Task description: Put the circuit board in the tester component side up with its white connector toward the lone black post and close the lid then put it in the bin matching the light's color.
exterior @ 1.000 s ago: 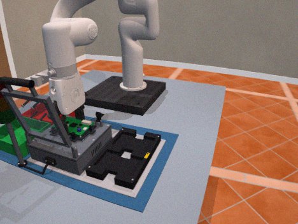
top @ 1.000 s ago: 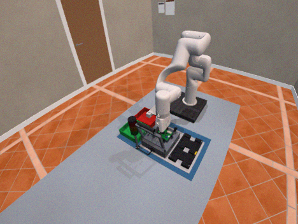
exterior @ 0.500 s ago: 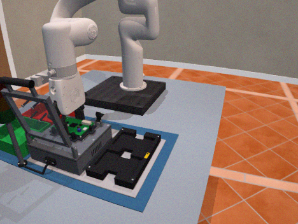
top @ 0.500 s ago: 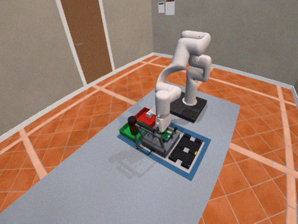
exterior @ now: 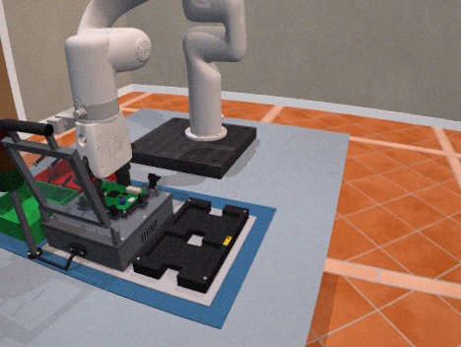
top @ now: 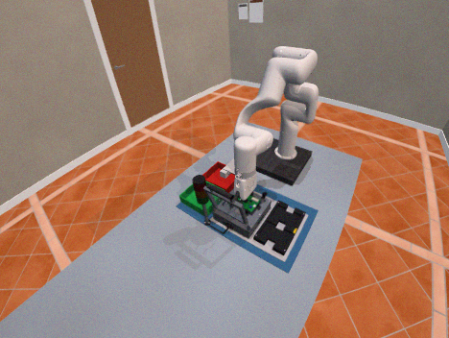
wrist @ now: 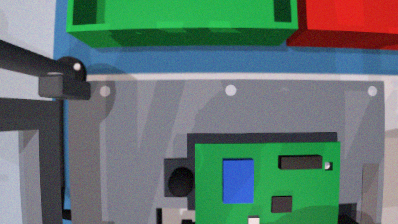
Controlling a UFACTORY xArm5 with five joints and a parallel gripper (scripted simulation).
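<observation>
Now: hand right at the green circuit board. Also, from my hand: green bin (50 mm ahead, 200 mm to the right, 70 mm below); black catch (60 mm behind, 60 mm to the left); clear lid (120 mm ahead, 100 mm above).
</observation>
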